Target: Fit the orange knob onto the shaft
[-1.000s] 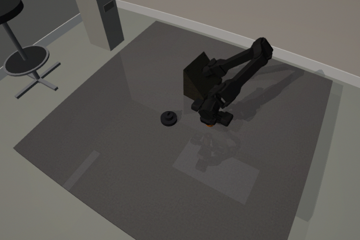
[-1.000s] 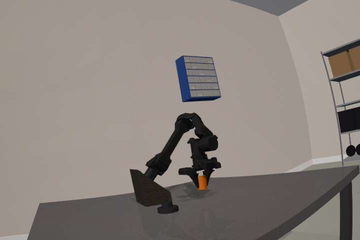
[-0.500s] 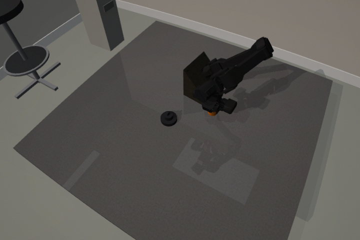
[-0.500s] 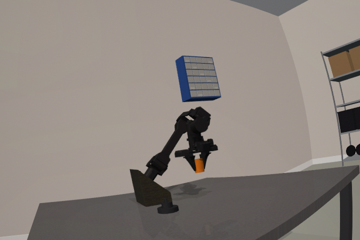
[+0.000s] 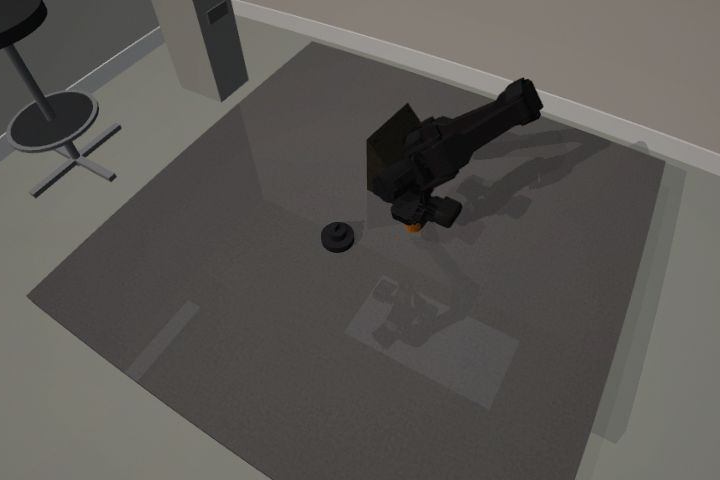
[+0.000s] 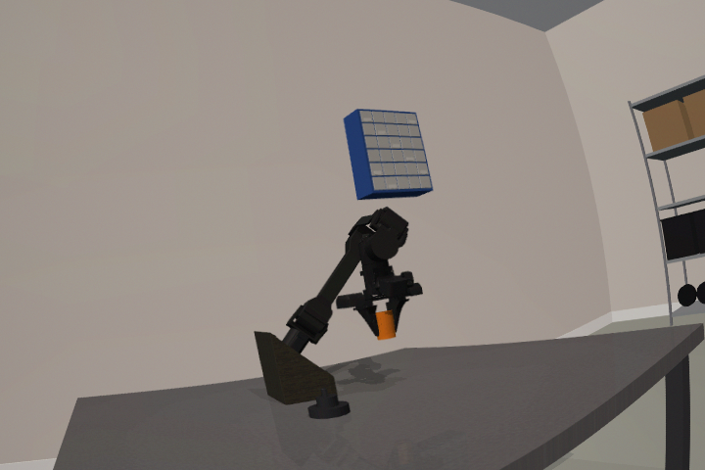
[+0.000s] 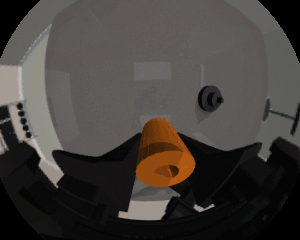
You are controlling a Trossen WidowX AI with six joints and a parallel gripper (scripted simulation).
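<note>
Right now my gripper tip is 6 cm short of the pedestal, 18 cm to the left of it and 11 cm above it. From my gripper tip the other things lie so: orange knob 2 cm above.
</note>
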